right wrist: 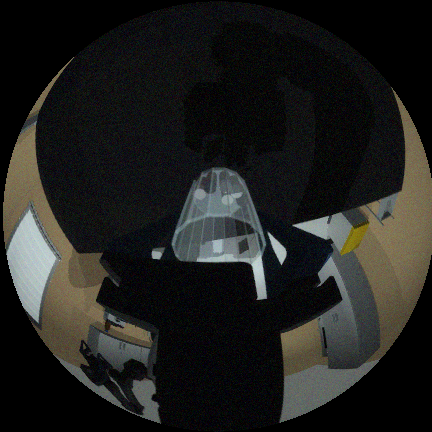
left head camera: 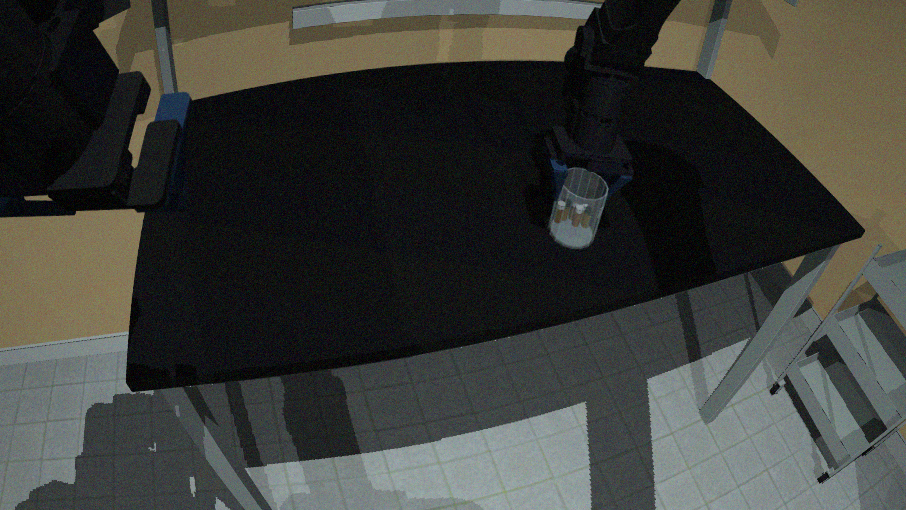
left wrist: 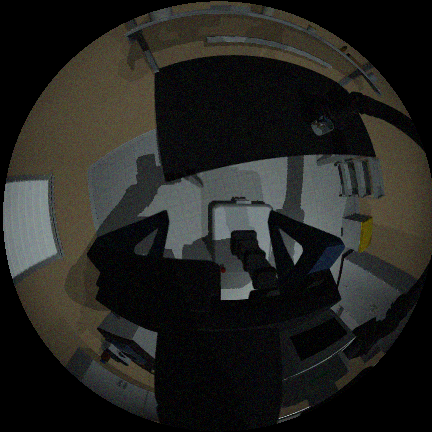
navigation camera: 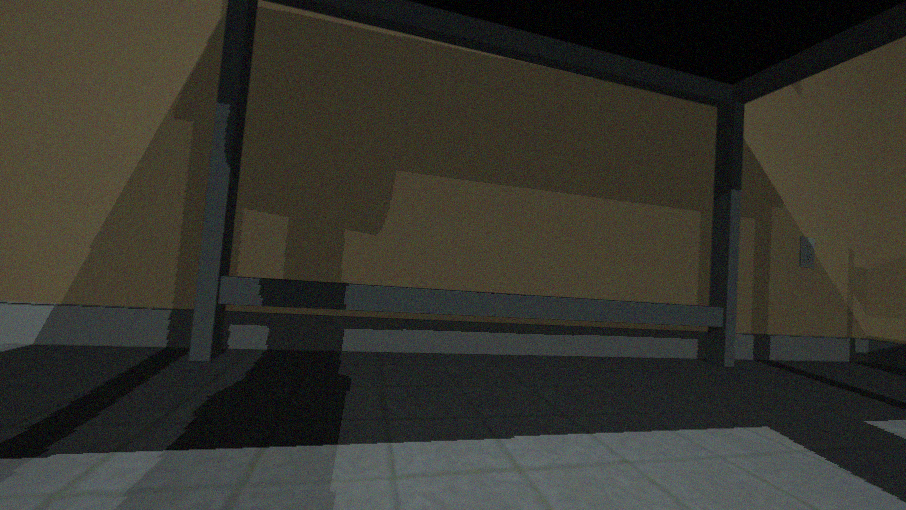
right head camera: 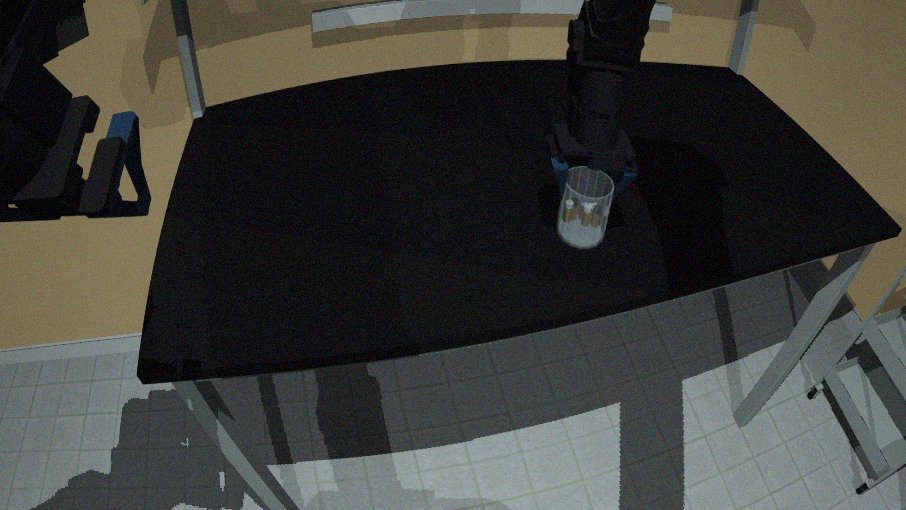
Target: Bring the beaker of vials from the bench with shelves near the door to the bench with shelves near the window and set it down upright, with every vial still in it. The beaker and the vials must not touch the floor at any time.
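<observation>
A clear beaker [left head camera: 578, 190] [right head camera: 588, 190] [left wrist: 322, 126] [right wrist: 218, 200] with several white-capped brown vials [left head camera: 576, 216] [right head camera: 589, 216] inside looks about upright. My right gripper [left head camera: 588, 180] [right head camera: 592, 179] [right wrist: 218, 216] is shut on the beaker, one finger on each side. The beaker is low over the black bench top [left head camera: 380, 221] [right head camera: 380, 221] [left wrist: 225, 110] [right wrist: 125, 125], right of its middle in the head views. I cannot tell whether its base touches the top. My left gripper [left wrist: 218, 215] is open and empty, off the bench's left end in the head views.
Grey shelf posts [left head camera: 164, 60] [right head camera: 190, 79] rise at the bench's back corners. A bench leg [left head camera: 770, 335] and a step ladder [left head camera: 855, 376] stand at the right. A crossbar [navigation camera: 507, 304] runs low under the bench. A white slatted panel [left wrist: 30, 225] [right wrist: 32, 265] is on the wall.
</observation>
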